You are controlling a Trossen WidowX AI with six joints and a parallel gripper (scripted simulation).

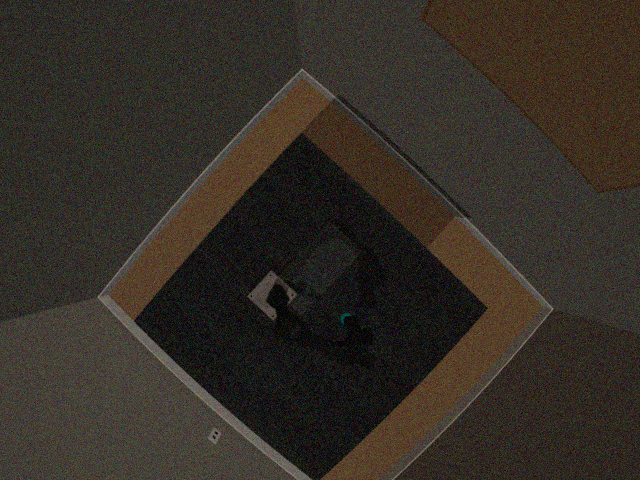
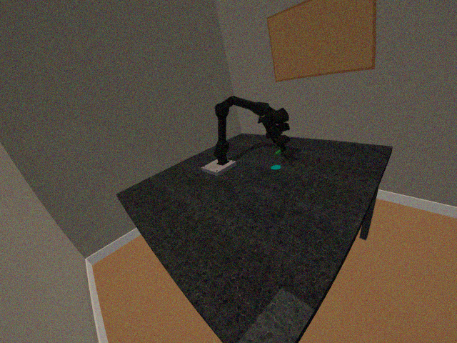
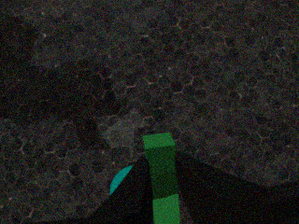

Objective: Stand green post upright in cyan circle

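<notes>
Now: gripper tip 50 mm past the cyan circle, 20 mm to the left of it and 110 mm above it. The rest, counted from my gripper tip: green post (10 mm behind, 10 mm to the right, 10 mm below).
</notes>
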